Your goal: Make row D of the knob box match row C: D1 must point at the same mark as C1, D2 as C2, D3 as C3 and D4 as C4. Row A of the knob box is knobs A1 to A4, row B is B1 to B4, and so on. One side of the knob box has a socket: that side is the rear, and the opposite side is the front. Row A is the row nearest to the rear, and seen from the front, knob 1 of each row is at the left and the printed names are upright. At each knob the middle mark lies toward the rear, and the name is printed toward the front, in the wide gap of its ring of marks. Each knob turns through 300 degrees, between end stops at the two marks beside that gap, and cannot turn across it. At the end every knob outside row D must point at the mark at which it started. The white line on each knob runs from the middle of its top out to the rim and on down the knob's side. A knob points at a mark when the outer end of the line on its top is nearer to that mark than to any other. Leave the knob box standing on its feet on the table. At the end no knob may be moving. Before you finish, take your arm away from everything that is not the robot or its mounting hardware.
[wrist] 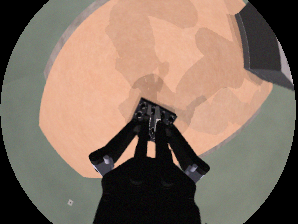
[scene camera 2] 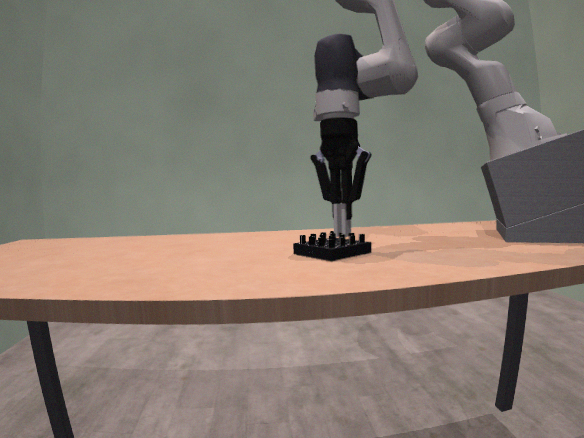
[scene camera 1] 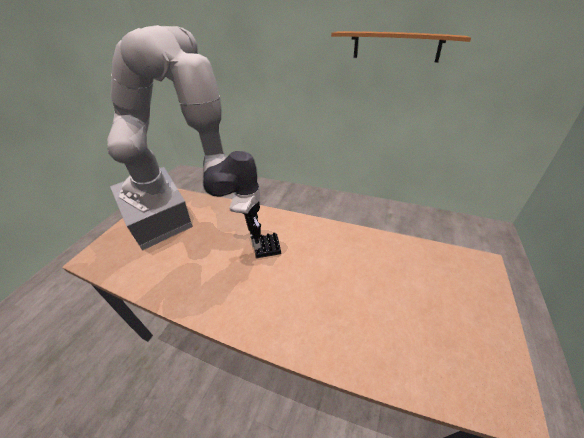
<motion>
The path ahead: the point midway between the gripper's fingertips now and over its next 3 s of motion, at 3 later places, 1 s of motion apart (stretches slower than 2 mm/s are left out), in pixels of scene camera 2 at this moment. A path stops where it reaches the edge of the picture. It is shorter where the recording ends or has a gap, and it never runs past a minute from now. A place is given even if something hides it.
My gripper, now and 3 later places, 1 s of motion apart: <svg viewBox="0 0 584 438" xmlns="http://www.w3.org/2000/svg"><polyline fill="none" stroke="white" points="342,236 341,235 340,217 336,162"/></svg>
</motion>
